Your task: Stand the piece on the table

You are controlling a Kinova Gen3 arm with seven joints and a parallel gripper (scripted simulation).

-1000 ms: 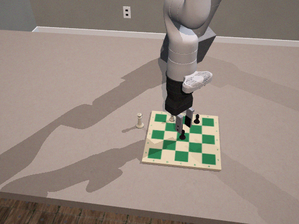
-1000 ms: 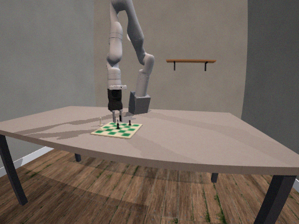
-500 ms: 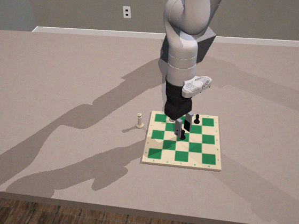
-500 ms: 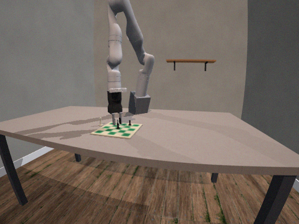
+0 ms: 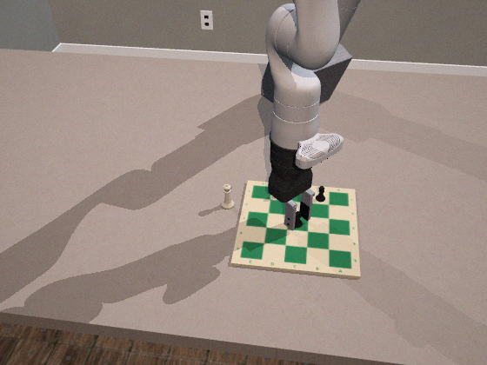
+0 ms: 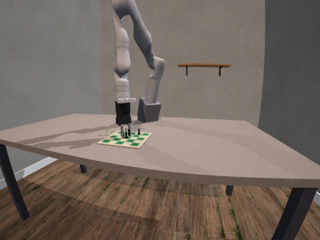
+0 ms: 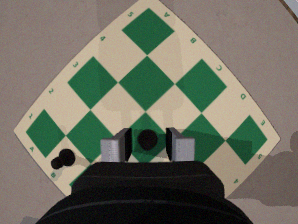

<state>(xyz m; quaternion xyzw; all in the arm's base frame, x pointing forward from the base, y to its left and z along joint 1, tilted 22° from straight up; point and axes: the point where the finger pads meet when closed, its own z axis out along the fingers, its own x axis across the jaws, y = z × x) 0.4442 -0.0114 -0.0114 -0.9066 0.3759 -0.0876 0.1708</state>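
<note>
The chessboard is 30 mm below my hand. Also, from my hand: white pawn (80 mm behind, 40 mm to the right, 10 mm below).
</note>
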